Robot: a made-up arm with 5 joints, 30 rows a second.
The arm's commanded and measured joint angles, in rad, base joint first. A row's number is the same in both.
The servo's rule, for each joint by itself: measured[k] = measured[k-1] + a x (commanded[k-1-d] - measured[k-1]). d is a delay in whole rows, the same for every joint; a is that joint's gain. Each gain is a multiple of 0.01, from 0.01 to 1. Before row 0 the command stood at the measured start. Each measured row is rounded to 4 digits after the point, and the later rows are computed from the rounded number. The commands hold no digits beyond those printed.
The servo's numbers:
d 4
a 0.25 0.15 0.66 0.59 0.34
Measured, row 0:
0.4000, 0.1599, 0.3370, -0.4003, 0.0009
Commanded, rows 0 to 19:
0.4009, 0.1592, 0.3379, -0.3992, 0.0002
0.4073, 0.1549, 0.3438, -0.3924, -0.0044
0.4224, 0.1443, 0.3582, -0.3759, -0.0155
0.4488, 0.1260, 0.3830, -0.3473, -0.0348
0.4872, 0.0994, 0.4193, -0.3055, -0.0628
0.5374, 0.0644, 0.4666, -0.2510, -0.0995
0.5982, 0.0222, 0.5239, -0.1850, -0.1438
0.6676, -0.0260, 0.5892, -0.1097, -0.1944
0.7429, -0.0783, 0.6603, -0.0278, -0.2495
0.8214, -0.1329, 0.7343, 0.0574, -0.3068
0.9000, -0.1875, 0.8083, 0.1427, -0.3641
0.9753, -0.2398, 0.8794, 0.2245, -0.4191
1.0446, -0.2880, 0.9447, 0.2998, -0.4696
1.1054, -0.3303, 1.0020, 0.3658, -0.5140
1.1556, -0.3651, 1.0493, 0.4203, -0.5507
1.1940, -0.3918, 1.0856, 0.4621, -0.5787
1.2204, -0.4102, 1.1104, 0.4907, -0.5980
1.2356, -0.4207, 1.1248, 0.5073, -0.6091
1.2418, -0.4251, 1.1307, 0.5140, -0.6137
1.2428, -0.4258, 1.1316, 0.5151, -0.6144
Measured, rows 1 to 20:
0.4000, 0.1599, 0.3370, -0.4003, 0.0009
0.4000, 0.1599, 0.3370, -0.4003, 0.0009
0.4000, 0.1599, 0.3370, -0.4003, 0.0009
0.4000, 0.1599, 0.3370, -0.4003, 0.0009
0.4002, 0.1598, 0.3376, -0.3997, 0.0007
0.4020, 0.1591, 0.3417, -0.3954, -0.0010
0.4071, 0.1569, 0.3526, -0.3839, -0.0059
0.4175, 0.1523, 0.3727, -0.3623, -0.0157
0.4349, 0.1444, 0.4035, -0.3288, -0.0317
0.4605, 0.1324, 0.4451, -0.2829, -0.0548
0.4949, 0.1159, 0.4971, -0.2251, -0.0851
0.5381, 0.0946, 0.5579, -0.1570, -0.1223
0.5893, 0.0687, 0.6255, -0.0808, -0.1655
0.6473, 0.0385, 0.6973, 0.0007, -0.2135
0.7105, 0.0046, 0.7706, 0.0845, -0.2647
0.7767, -0.0321, 0.8424, 0.1671, -0.3172
0.8437, -0.0705, 0.9099, 0.2454, -0.3690
0.9091, -0.1095, 0.9707, 0.3164, -0.4183
0.9707, -0.1478, 1.0226, 0.3777, -0.4633
1.0265, -0.1844, 1.0642, 0.4275, -0.5025

